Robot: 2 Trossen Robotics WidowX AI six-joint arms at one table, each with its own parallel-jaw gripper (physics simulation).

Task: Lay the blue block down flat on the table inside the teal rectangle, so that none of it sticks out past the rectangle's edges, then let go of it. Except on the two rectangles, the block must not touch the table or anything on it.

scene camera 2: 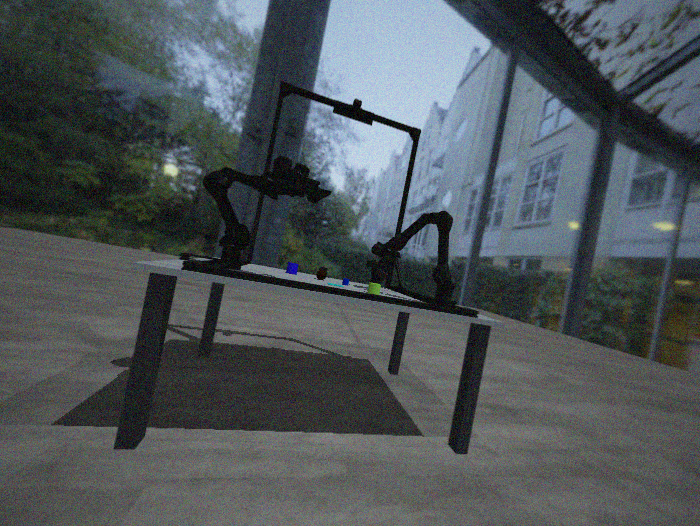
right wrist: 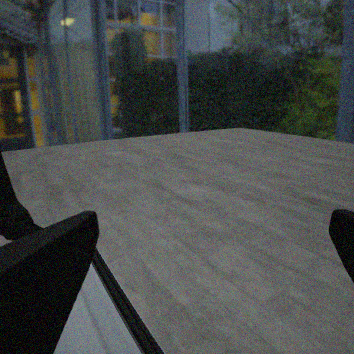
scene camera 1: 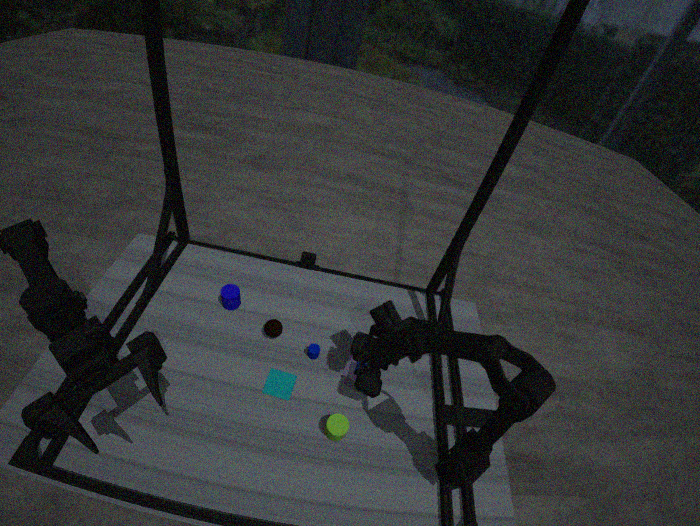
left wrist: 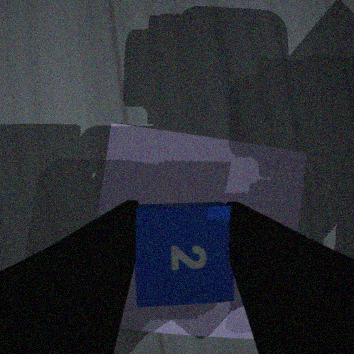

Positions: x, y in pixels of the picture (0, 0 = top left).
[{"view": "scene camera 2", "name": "my right gripper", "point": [325, 188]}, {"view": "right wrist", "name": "my right gripper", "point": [214, 222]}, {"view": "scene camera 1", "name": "my left gripper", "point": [356, 368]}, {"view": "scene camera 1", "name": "my right gripper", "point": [129, 427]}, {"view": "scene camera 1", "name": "teal rectangle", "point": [280, 384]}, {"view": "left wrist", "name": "my left gripper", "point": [181, 212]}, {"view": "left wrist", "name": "pale lilac rectangle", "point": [152, 166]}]
